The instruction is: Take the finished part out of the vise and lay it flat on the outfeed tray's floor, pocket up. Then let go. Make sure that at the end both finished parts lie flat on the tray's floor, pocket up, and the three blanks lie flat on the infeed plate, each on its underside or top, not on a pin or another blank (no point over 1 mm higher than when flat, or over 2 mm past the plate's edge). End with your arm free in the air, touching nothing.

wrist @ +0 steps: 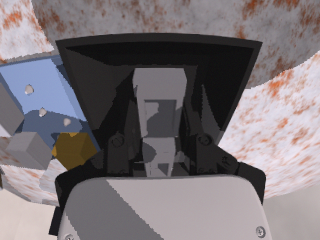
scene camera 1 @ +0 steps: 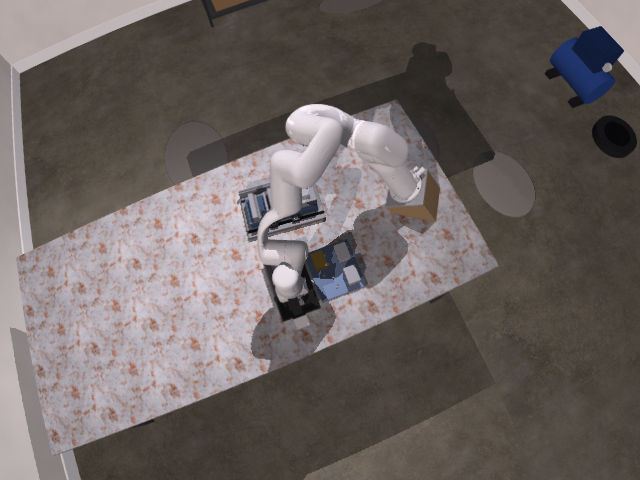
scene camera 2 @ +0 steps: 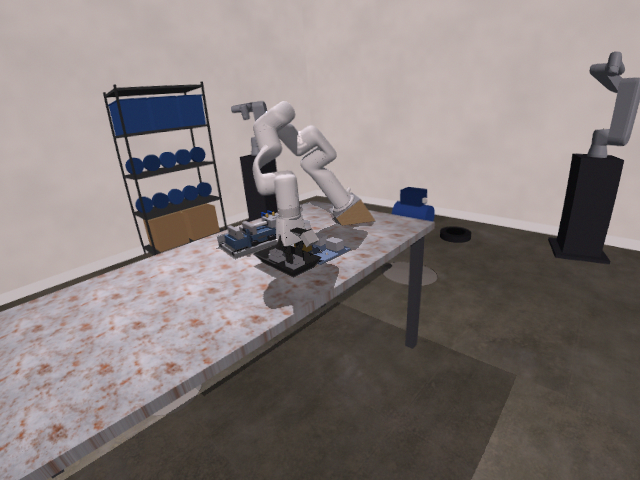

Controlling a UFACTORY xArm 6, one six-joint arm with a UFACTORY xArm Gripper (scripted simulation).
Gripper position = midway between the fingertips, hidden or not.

In view: the gripper (scene camera 2: 294,260).
The gripper also shows in the wrist view (wrist: 159,108).
